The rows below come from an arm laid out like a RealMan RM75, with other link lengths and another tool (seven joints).
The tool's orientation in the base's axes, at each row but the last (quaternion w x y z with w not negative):
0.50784 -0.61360 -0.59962 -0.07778
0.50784 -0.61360 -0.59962 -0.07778
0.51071 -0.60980 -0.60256 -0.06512
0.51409 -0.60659 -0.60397 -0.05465
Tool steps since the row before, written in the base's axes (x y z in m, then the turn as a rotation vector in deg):
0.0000 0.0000 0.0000 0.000 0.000 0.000
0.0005 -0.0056 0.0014 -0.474 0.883 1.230
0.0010 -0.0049 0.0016 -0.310 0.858 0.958
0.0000 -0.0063 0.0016 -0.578 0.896 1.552
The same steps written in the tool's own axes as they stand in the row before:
0.0000 0.0000 0.0000 0.000 0.000 0.000
-0.0026 -0.0016 -0.0049 1.319 -0.831 0.295
-0.0019 -0.0013 -0.0047 1.157 -0.557 0.318
-0.0032 -0.0025 -0.0051 1.520 -1.090 0.216

